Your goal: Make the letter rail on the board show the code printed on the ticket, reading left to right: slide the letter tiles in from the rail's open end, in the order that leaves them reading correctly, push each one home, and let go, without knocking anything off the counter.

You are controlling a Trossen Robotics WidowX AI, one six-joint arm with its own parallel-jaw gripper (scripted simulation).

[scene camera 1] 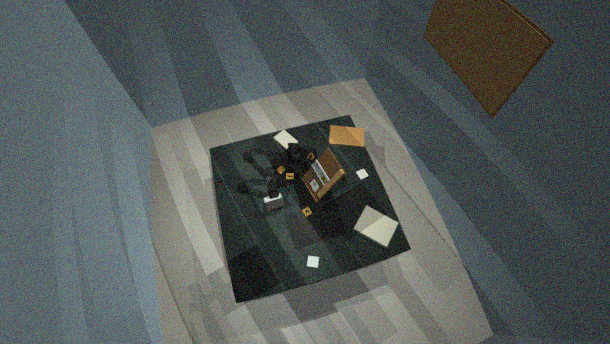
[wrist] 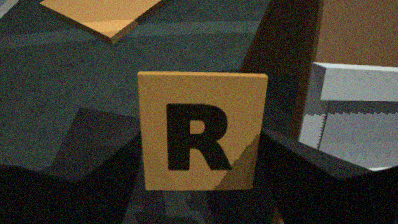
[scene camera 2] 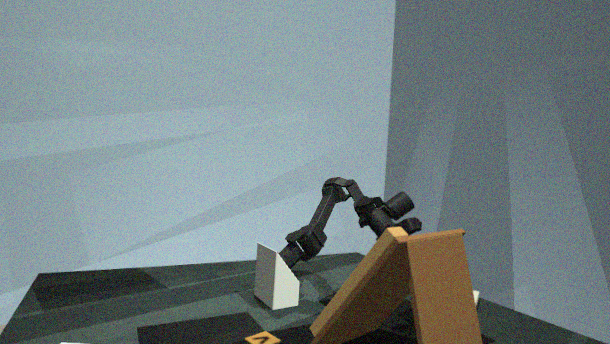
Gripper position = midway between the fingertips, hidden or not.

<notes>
In view: my gripper (wrist: 200, 137) and a sloped board (wrist: 338, 109).
</notes>
